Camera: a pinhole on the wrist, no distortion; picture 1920 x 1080 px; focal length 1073.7 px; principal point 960.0 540.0 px. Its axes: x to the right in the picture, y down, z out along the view. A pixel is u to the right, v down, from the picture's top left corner.
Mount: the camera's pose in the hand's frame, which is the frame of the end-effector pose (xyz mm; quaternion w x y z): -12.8 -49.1 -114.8 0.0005 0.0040 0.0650 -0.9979
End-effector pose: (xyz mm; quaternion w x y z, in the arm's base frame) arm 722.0 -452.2 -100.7 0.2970 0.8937 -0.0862 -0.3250
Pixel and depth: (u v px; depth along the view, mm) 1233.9 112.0 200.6
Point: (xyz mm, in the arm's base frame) 611.9 -477.4 -121.1
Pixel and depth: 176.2 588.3 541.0
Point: 742.3 -667.8 -643.1
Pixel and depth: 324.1 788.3 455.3
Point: 704.3 -522.8 -558.7
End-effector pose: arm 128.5 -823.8 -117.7 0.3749 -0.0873 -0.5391 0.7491
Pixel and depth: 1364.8 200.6 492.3
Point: 42.0 -1253.3 -50.9
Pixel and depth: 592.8 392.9 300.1
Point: -12.0 -900.2 23.6
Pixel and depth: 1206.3 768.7 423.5
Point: 142.0 -1088.6 138.4
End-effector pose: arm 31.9 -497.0 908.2 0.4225 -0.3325 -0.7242 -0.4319
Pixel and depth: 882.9 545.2 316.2
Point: -113.3 -353.2 829.6
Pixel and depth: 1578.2 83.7 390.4
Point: 93.5 -234.2 635.0
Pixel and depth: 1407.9 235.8 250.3
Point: 26.6 -387.0 758.8
